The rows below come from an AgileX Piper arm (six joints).
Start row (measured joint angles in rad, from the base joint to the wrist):
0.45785, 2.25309, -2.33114, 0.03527, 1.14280, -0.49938
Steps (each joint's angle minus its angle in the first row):
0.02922, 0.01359, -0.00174, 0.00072, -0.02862, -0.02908
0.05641, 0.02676, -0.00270, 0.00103, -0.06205, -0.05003
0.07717, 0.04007, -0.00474, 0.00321, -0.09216, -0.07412
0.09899, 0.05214, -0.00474, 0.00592, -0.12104, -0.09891
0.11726, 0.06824, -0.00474, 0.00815, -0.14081, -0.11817
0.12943, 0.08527, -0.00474, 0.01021, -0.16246, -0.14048
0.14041, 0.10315, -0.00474, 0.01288, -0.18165, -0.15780
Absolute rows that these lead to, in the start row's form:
0.48707, 2.26668, -2.33288, 0.03599, 1.11418, -0.52846
0.51426, 2.27985, -2.33384, 0.03630, 1.08075, -0.54941
0.53502, 2.29316, -2.33588, 0.03848, 1.05064, -0.57350
0.55684, 2.30523, -2.33588, 0.04119, 1.02176, -0.59829
0.57511, 2.32133, -2.33588, 0.04342, 1.00199, -0.61755
0.58728, 2.33836, -2.33588, 0.04548, 0.98034, -0.63986
0.59826, 2.35624, -2.33588, 0.04815, 0.96115, -0.65718

